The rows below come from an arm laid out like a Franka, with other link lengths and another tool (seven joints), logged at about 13 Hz.
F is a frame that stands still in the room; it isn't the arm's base.
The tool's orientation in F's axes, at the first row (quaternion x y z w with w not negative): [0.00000, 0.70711, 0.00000, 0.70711]
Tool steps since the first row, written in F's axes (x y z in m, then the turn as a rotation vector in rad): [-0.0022, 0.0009, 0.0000, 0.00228, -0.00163, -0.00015]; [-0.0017, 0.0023, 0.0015, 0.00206, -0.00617, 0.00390]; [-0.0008, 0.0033, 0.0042, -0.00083, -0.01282, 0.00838]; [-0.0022, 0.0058, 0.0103, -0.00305, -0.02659, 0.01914]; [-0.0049, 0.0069, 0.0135, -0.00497, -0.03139, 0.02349]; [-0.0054, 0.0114, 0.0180, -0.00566, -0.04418, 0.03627]
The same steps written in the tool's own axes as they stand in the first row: [0.0000, 0.0009, -0.0022, 0.00015, -0.00163, 0.00228]; [-0.0015, 0.0023, -0.0017, -0.00390, -0.00617, 0.00206]; [-0.0042, 0.0033, -0.0008, -0.00838, -0.01282, -0.00083]; [-0.0103, 0.0058, -0.0022, -0.01914, -0.02659, -0.00305]; [-0.0135, 0.0069, -0.0049, -0.02349, -0.03139, -0.00497]; [-0.0180, 0.0114, -0.0054, -0.03627, -0.04418, -0.00566]
